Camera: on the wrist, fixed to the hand. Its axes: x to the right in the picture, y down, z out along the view.
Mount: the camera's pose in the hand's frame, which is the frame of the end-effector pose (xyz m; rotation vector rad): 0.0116 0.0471 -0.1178 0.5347 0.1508 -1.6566
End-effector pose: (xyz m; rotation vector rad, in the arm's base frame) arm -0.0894 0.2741 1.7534 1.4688 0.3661 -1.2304
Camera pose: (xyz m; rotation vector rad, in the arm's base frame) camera 0.0082 0.3558 1.7486 -1.2841 -1.3239 2.0904
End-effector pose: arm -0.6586 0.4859 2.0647 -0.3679 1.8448 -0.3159
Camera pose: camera -0.7787 0.5279 2.0706 -1.4361 1.0810 -1.9056
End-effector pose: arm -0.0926 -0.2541 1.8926 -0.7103 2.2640 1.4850
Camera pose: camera -0.1304 -0.3494 1.9682 -1.7799 1.1241 0.0200
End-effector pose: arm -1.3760 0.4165 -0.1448 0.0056 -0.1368 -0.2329
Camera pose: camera -1.3380 0.4584 -0.2589 0.6884 -0.0081 -1.8386
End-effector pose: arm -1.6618 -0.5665 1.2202 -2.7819 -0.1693 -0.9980
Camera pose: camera -1.7178 -0.6365 1.3107 -1.5836 -2.4233 -1.0125
